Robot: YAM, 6 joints.
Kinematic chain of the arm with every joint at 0, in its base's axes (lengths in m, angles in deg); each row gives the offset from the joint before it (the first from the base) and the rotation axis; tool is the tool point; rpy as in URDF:
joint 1: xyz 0 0 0.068 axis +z
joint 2: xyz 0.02 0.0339 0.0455 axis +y
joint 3: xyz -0.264 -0.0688 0 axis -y
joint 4: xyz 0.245 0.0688 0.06 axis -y
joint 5: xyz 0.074 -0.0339 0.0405 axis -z
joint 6: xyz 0.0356 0 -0.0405 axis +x
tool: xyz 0 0 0 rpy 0 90 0
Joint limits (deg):
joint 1: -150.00..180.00
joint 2: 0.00..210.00
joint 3: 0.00..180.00
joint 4: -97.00..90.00
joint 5: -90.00..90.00
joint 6: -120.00..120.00
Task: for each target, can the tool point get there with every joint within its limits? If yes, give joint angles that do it. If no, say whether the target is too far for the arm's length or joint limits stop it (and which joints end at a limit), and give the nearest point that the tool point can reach.
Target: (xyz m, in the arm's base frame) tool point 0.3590 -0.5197 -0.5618
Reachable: no: too far | nearest point 0.2598 -0.3761 -0.3142 | short by 0.303 m
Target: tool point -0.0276 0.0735 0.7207
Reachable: yes | joints 96.01 84.81 143.74 28.40 -33.69 11.71
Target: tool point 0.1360 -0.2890 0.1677
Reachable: yes | joints -68.33 92.41 43.16 11.78 -33.46 -93.57
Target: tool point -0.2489 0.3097 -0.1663
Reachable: yes | joints 125.01 173.79 78.06 59.09 -47.20 99.37
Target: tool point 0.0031 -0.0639 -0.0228
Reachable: yes | joints -105.88 166.26 35.17 -62.98 -35.08 -12.10
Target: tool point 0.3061 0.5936 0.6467
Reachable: no: too far | nearest point 0.2306 0.4473 0.5112 | short by 0.213 m
